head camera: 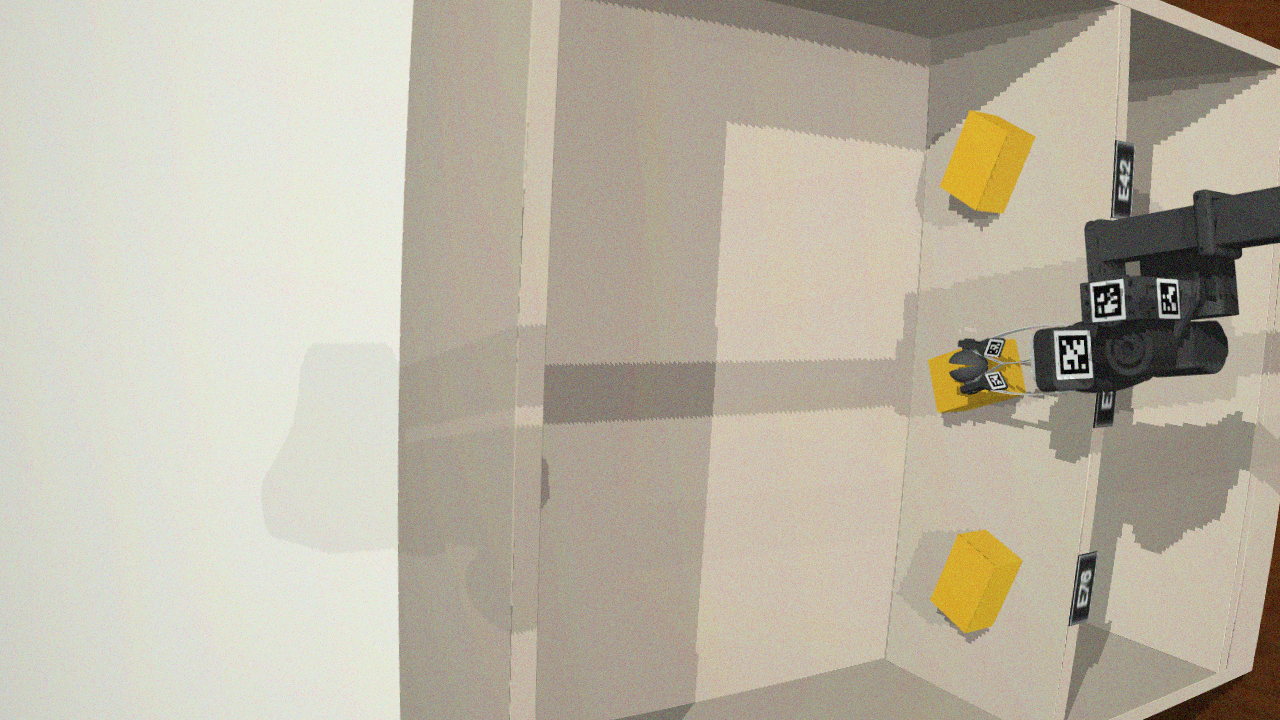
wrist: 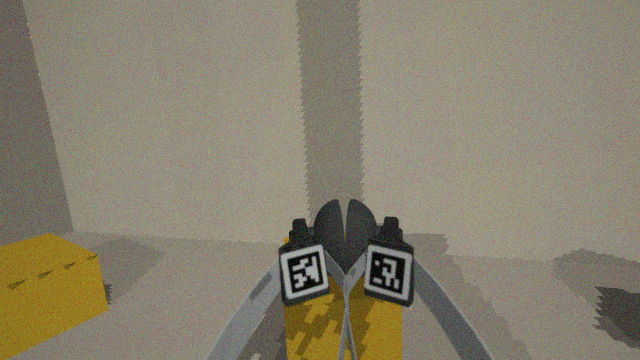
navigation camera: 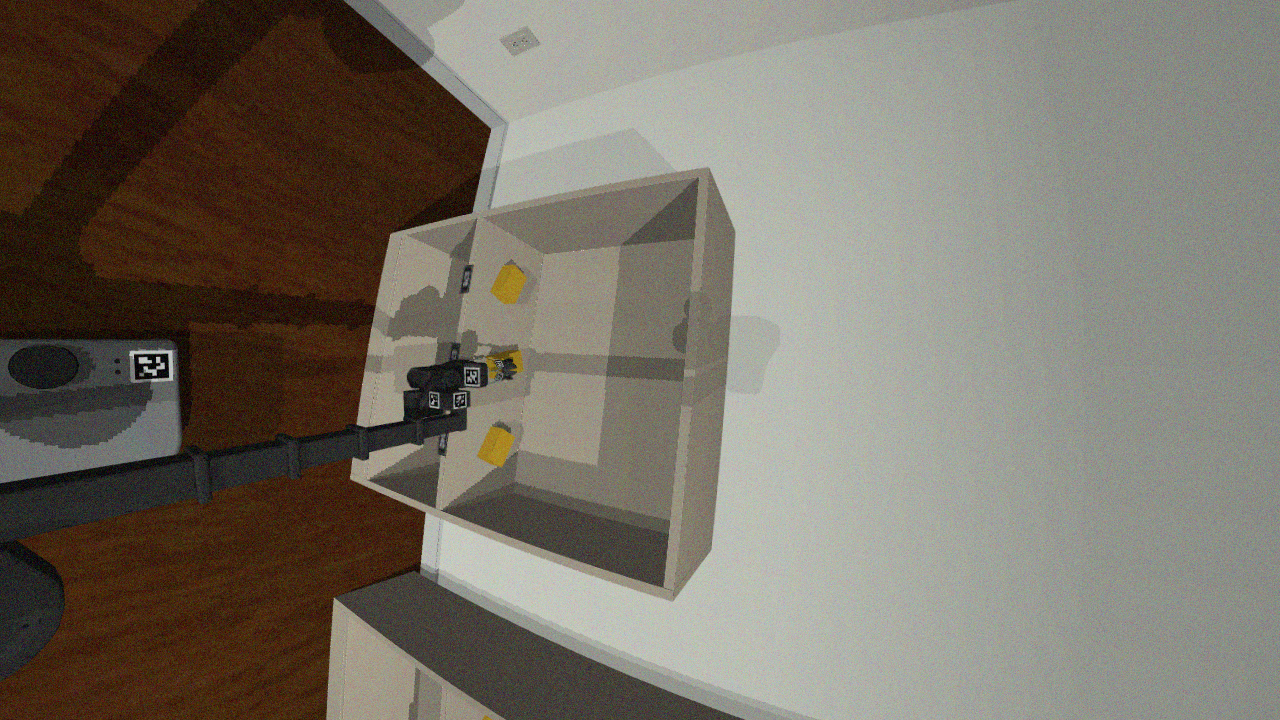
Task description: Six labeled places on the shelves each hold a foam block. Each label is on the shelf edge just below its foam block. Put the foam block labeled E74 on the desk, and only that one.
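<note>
The middle yellow foam block (head camera: 944,385) (navigation camera: 517,360) (wrist: 385,320) stands on the shelf. Its label (head camera: 1105,409) is partly covered by my wrist; an E shows, the number cannot be read. My gripper (head camera: 968,364) (navigation camera: 507,367) (wrist: 345,226) is shut, its fingertips nearly touching, with no block between them. The fingers are over this block, which shows wider than the fingertips below them in the wrist view. Another foam block (head camera: 984,161) (navigation camera: 495,445) is above label E42 (head camera: 1122,179). A third (head camera: 975,582) (navigation camera: 508,283) (wrist: 45,300) is above label E76 (head camera: 1083,588). The desk cannot be made out.
The shelf unit (navigation camera: 702,358) has side walls and a top board around the blocks. My extended arm (navigation camera: 241,461) reaches in from the left of the navigation view. A second shelf unit (navigation camera: 501,640) stands nearby at the bottom of that view.
</note>
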